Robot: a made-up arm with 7 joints. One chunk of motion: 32 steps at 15 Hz.
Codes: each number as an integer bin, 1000 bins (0 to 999) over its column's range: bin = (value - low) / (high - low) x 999, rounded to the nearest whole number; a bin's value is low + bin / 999 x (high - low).
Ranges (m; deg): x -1.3..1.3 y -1.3..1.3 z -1.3..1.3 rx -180..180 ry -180..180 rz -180..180
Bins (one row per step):
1: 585 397 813 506 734 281
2: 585 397 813 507 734 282
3: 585 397 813 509 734 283
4: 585 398 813 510 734 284
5: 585 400 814 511 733 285
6: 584 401 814 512 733 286
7: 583 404 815 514 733 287
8: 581 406 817 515 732 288
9: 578 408 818 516 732 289
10: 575 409 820 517 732 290
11: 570 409 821 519 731 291
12: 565 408 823 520 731 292
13: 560 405 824 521 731 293
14: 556 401 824 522 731 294
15: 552 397 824 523 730 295
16: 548 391 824 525 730 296
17: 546 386 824 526 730 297
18: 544 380 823 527 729 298
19: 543 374 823 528 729 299
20: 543 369 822 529 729 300
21: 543 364 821 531 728 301
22: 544 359 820 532 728 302
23: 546 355 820 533 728 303
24: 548 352 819 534 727 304
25: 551 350 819 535 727 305
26: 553 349 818 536 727 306
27: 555 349 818 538 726 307
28: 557 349 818 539 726 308
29: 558 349 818 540 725 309
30: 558 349 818 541 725 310
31: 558 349 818 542 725 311
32: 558 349 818 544 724 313
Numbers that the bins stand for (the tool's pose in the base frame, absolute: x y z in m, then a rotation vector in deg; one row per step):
1: 0.2225 -0.2668 0.8159 2.34 84.50 -78.74
2: 0.2225 -0.2668 0.8159 2.70 84.50 -78.38
3: 0.2225 -0.2668 0.8159 3.42 84.50 -78.02
4: 0.2225 -0.2642 0.8159 3.78 84.50 -77.66
5: 0.2225 -0.2590 0.8185 4.14 84.14 -77.30
6: 0.2199 -0.2564 0.8185 4.50 84.14 -76.94
7: 0.2173 -0.2485 0.8211 5.23 84.14 -76.58
8: 0.2121 -0.2433 0.8263 5.59 83.78 -76.22
9: 0.2043 -0.2381 0.8289 5.95 83.78 -75.86
10: 0.1965 -0.2355 0.8341 6.31 83.78 -75.50
11: 0.1835 -0.2355 0.8367 7.03 83.42 -75.14
12: 0.1705 -0.2381 0.8419 7.39 83.42 -74.77
13: 0.1575 -0.2459 0.8445 7.75 83.42 -74.41
14: 0.1470 -0.2564 0.8445 8.11 83.42 -74.05
15: 0.1366 -0.2668 0.8445 8.47 83.06 -73.69
16: 0.1262 -0.2824 0.8445 9.19 83.06 -73.33
17: 0.1210 -0.2954 0.8445 9.55 83.06 -72.97
18: 0.1158 -0.3110 0.8419 9.91 82.70 -72.61
19: 0.1132 -0.3266 0.8419 10.27 82.70 -72.25
20: 0.1132 -0.3396 0.8393 10.63 82.70 -71.89
21: 0.1132 -0.3527 0.8367 11.35 82.34 -71.53
22: 0.1158 -0.3657 0.8341 11.71 82.34 -71.17
23: 0.1210 -0.3761 0.8341 12.07 82.34 -70.81
24: 0.1262 -0.3839 0.8315 12.43 81.98 -70.45
25: 0.1340 -0.3891 0.8315 12.79 81.98 -70.09
26: 0.1392 -0.3917 0.8289 13.15 81.98 -69.73
27: 0.1444 -0.3917 0.8289 13.87 81.62 -69.37
28: 0.1496 -0.3917 0.8289 14.23 81.62 -69.01
29: 0.1523 -0.3917 0.8289 14.59 81.26 -68.65
30: 0.1523 -0.3917 0.8289 14.95 81.26 -68.29
31: 0.1523 -0.3917 0.8289 15.32 81.26 -67.93
32: 0.1523 -0.3917 0.8289 16.04 80.90 -67.21

